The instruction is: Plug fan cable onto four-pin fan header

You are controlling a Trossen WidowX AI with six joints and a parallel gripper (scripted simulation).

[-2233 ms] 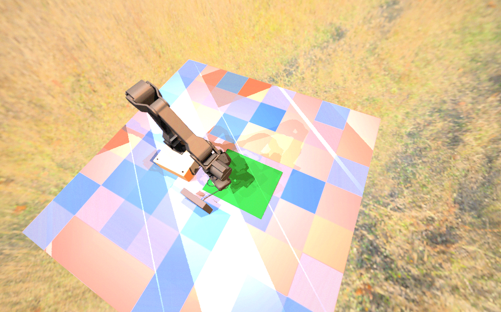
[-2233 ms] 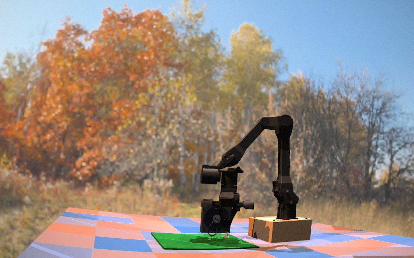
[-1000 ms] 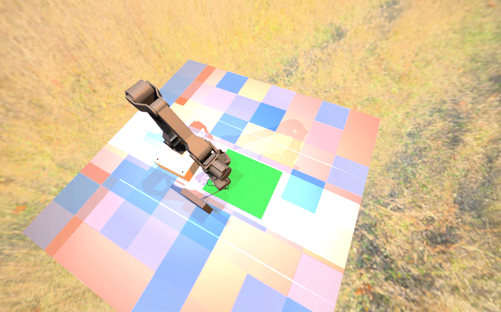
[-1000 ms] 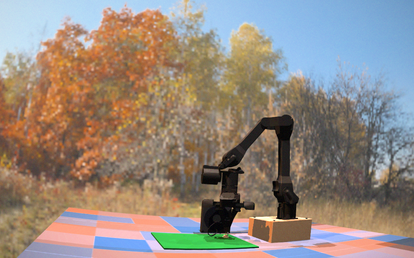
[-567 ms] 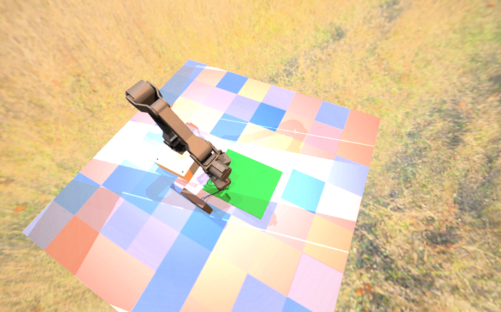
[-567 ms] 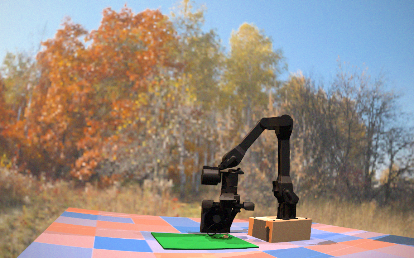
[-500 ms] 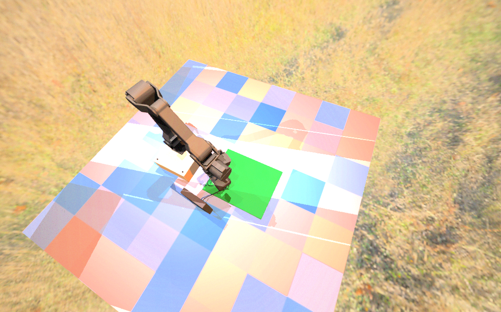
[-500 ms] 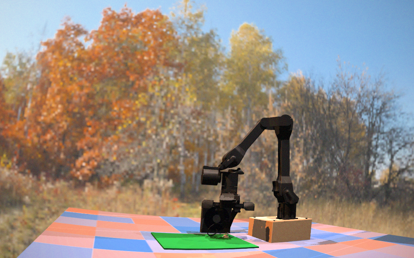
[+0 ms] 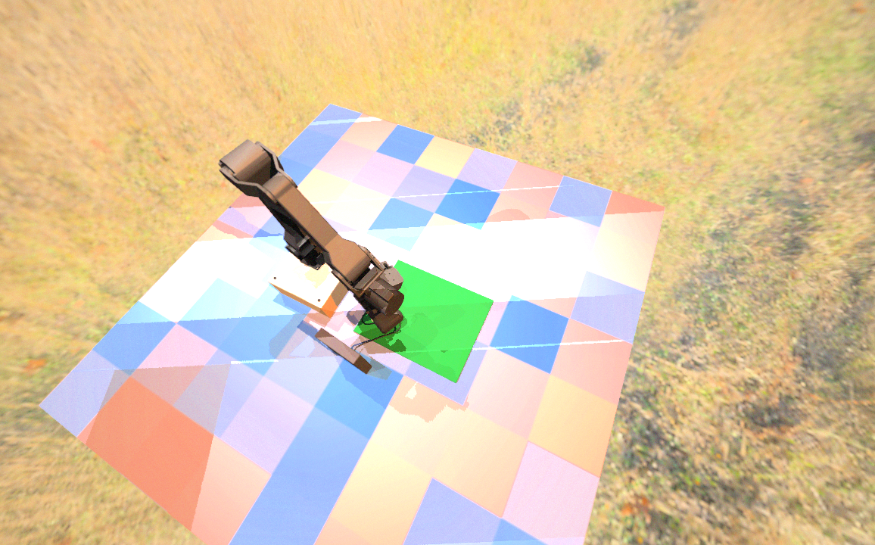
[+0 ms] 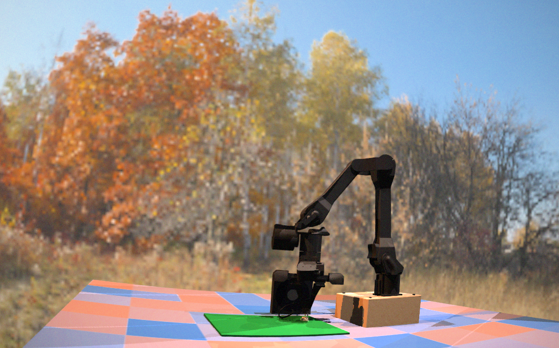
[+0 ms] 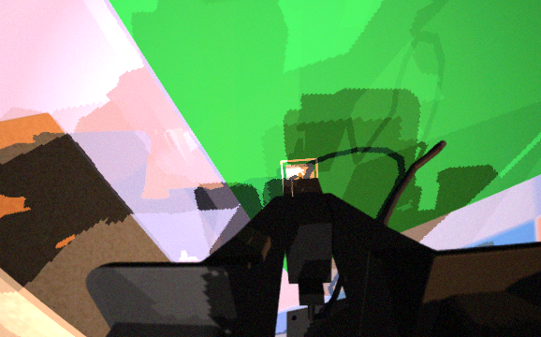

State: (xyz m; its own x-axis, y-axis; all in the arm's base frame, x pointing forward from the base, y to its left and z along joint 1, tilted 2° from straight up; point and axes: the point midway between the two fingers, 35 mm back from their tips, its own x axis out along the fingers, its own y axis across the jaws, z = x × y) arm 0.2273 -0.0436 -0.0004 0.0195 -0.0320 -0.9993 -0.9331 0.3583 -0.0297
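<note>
My gripper tip is now 1 cm to the left of the dark plug and 1 cm below it. From my gripper tip the other things lie so: four-pin header: 4 cm below, 1 cm to the right; then black fan: 12 cm to the right, 2 cm above; then green board: 11 cm ahead, 5 cm to the left, 5 cm below.
</note>
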